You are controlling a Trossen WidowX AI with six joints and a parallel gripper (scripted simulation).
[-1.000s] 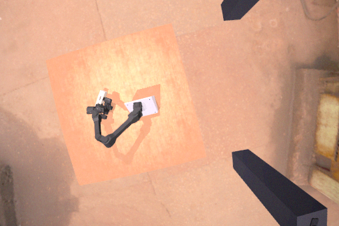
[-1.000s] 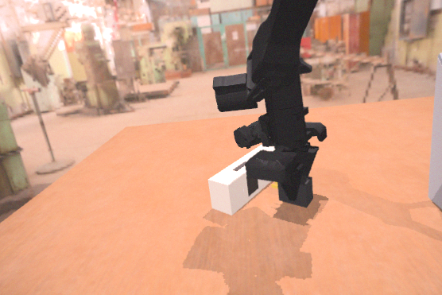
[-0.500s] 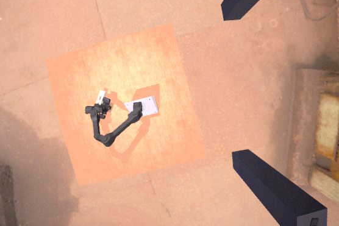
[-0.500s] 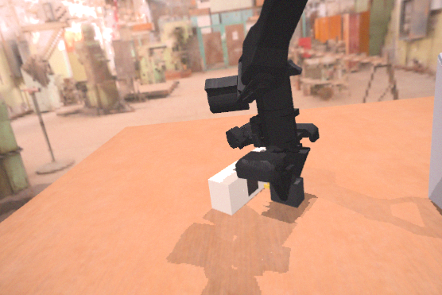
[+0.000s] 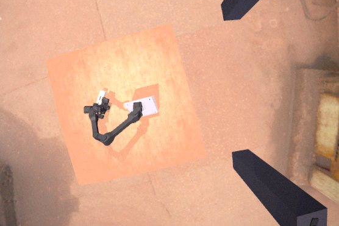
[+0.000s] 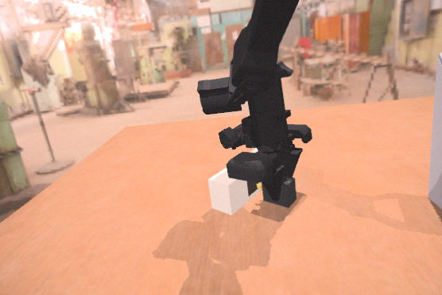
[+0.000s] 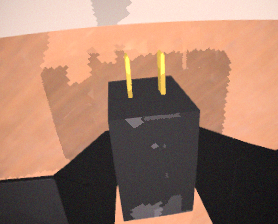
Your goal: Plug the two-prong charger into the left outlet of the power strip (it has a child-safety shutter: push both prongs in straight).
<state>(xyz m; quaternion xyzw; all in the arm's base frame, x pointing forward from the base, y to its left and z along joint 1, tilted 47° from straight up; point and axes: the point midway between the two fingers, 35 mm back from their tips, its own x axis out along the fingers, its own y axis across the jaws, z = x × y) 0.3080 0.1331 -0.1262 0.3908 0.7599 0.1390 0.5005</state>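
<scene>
Now: gripper tip 20 mm short of the black charger, 10 mm to the left of it and 10 mm below it.
</scene>
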